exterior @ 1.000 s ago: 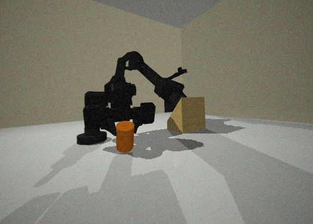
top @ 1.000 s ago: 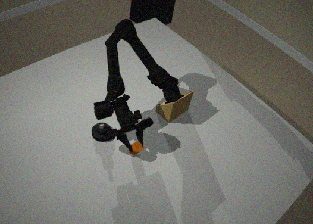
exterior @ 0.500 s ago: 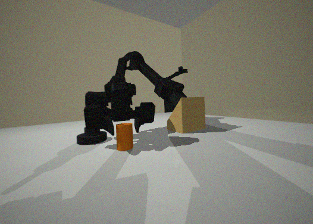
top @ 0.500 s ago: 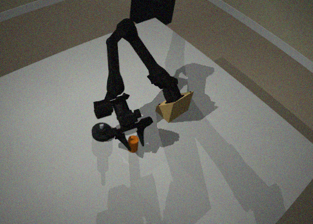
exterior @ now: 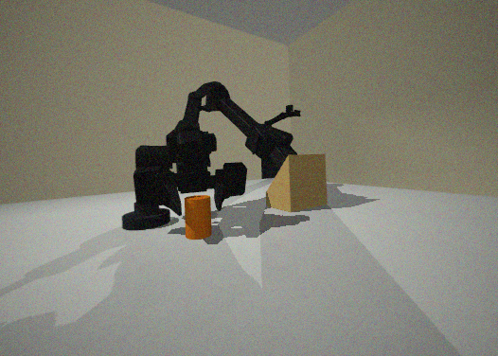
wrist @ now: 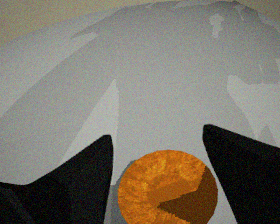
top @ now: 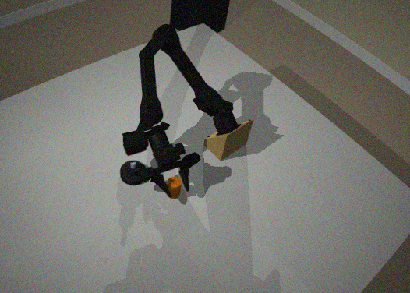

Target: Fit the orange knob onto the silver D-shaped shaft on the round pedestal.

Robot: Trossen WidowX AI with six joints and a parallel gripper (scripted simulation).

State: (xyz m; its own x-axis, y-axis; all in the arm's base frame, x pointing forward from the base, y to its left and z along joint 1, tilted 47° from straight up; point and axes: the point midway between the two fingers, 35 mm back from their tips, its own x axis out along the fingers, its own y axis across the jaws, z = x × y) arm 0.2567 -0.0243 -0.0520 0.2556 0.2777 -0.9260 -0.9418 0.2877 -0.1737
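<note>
The orange knob is 1 cm behind my gripper tip and 4 cm to the right of it. From my gripper tip the other things lie so: round black pedestal (3 cm ahead, 17 cm to the right, 2 cm below).
</note>
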